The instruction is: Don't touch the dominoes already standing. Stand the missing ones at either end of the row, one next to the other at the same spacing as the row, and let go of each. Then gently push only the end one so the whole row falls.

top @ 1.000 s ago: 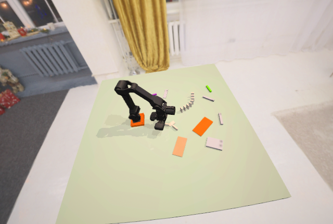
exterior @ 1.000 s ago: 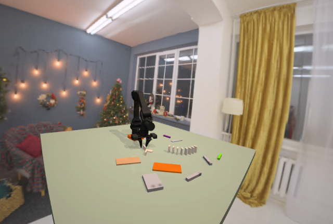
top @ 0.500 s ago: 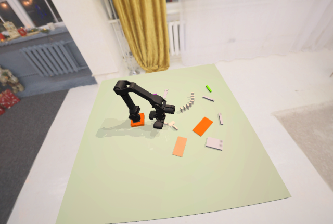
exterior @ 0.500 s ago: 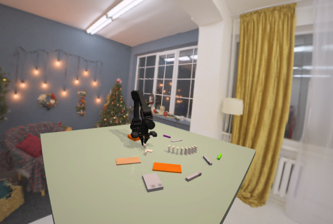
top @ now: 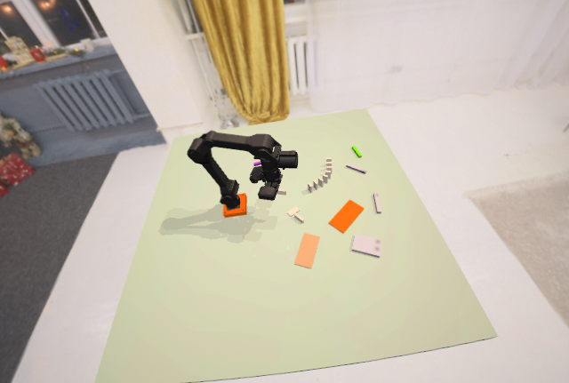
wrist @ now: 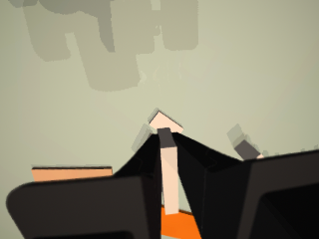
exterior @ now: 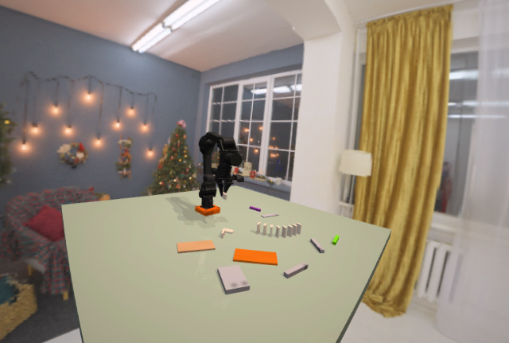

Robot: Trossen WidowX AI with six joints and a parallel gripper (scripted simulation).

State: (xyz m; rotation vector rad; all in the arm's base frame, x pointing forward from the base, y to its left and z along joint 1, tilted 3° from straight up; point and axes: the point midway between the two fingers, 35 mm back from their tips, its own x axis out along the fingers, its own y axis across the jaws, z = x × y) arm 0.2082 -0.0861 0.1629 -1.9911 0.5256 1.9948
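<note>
Right now my gripper tip is 40 mm past the purple stick, 350 mm to the right of it and 150 mm above it. Also, from my gripper tip: pale grey block 300 mm ahead, 250 mm to the right, 150 mm below; then orange plate 280 mm ahead, 100 mm to the right, 150 mm below; then peach plate 70 mm ahead, 200 mm to the right, 150 mm below.
</note>
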